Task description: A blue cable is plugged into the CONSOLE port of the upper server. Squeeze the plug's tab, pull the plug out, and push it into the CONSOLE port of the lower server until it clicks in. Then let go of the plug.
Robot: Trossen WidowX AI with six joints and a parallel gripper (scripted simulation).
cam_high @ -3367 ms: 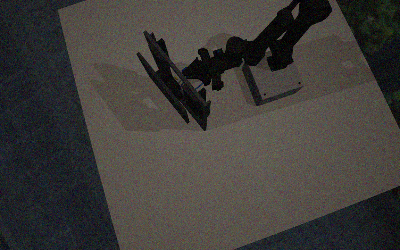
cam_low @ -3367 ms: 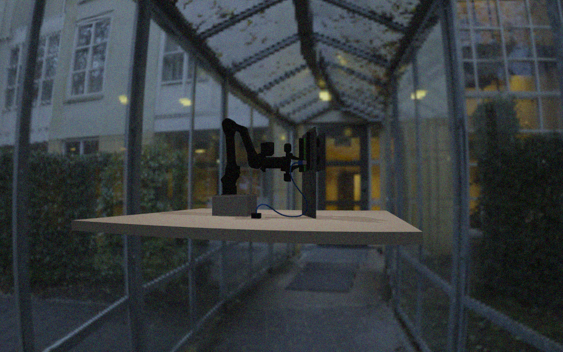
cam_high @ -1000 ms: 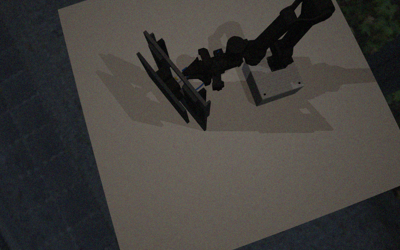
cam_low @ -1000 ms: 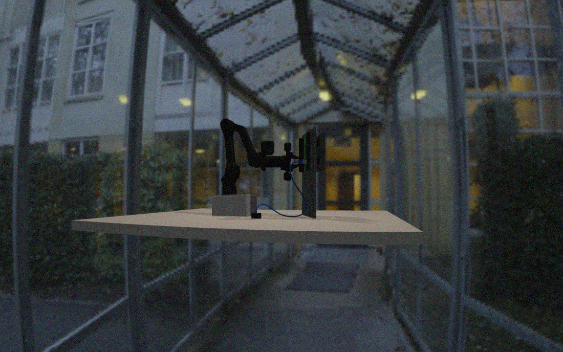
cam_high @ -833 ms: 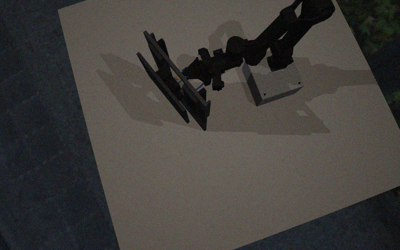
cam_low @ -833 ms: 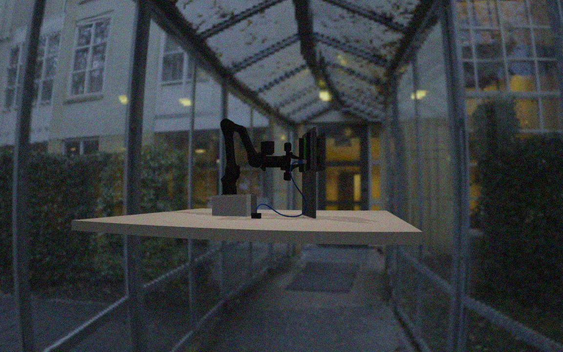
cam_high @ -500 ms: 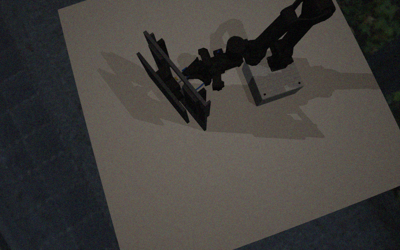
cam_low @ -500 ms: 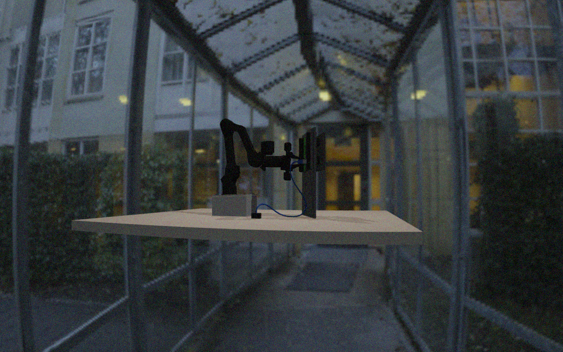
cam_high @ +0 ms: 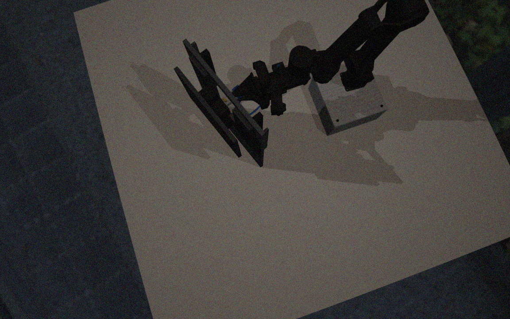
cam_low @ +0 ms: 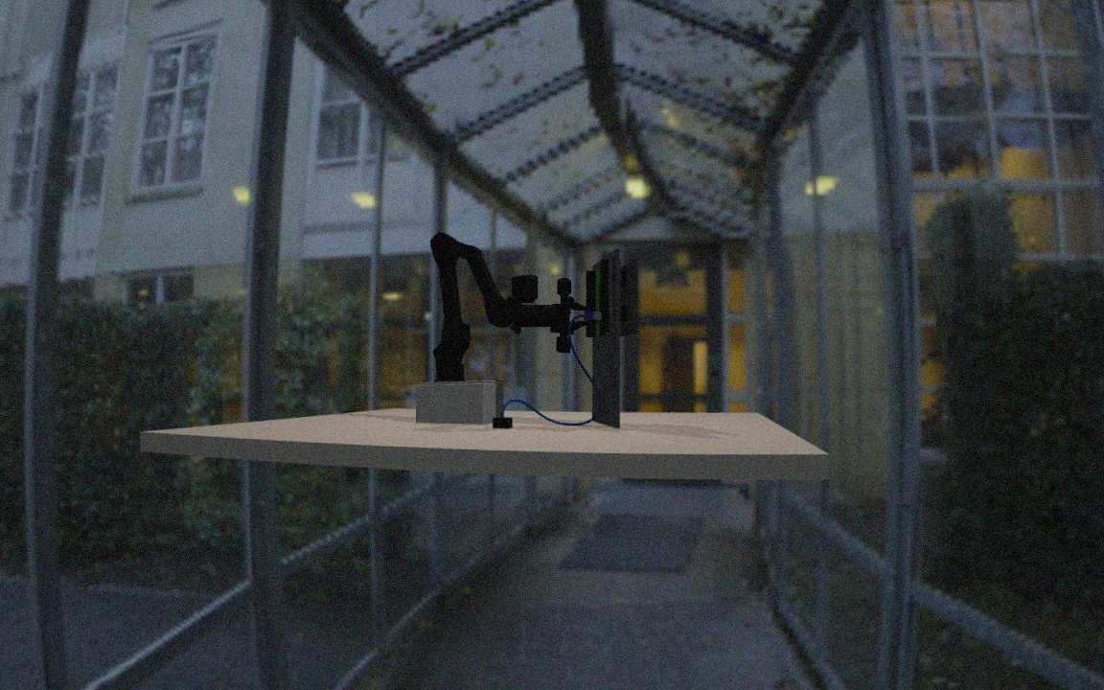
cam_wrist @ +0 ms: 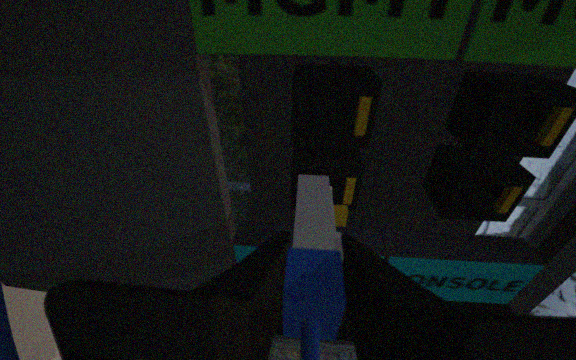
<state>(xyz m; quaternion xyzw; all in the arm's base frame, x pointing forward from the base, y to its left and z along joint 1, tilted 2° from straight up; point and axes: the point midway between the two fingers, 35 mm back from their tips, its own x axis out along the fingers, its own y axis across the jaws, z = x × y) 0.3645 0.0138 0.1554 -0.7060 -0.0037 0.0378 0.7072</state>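
Right now my gripper tip is right at the blue plug. Also, from my gripper tip: black block (26 cm below, 20 cm behind, 16 cm to the right).
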